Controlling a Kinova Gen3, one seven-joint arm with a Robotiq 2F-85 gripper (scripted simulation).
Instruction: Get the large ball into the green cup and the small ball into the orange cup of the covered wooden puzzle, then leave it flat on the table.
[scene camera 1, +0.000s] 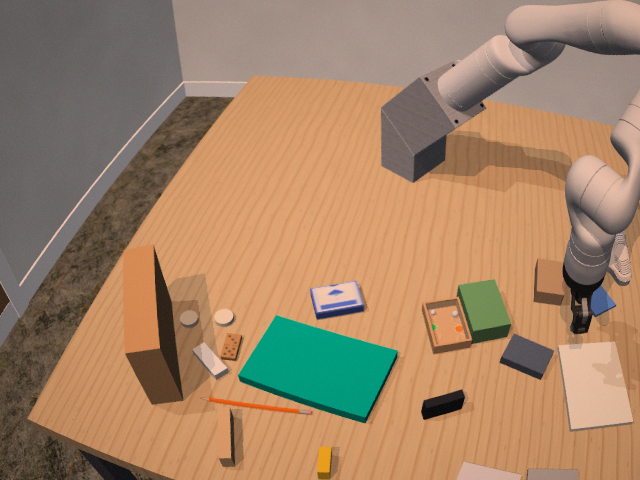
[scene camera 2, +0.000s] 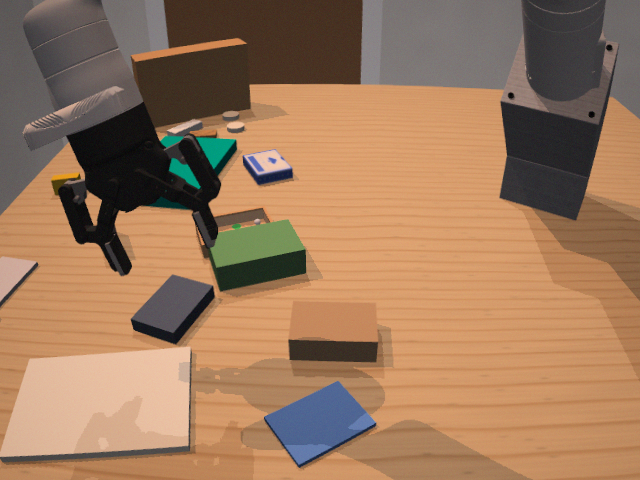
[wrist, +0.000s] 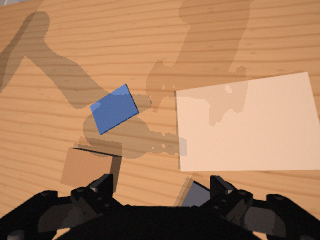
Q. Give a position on a teal board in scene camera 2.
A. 219, 151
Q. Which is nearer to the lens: the tan block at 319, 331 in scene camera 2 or the wooden puzzle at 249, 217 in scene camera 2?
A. The tan block.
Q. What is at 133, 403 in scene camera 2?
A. A cream board.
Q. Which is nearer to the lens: the green block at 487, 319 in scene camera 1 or the black block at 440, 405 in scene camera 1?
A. The black block.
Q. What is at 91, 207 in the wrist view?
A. My gripper.
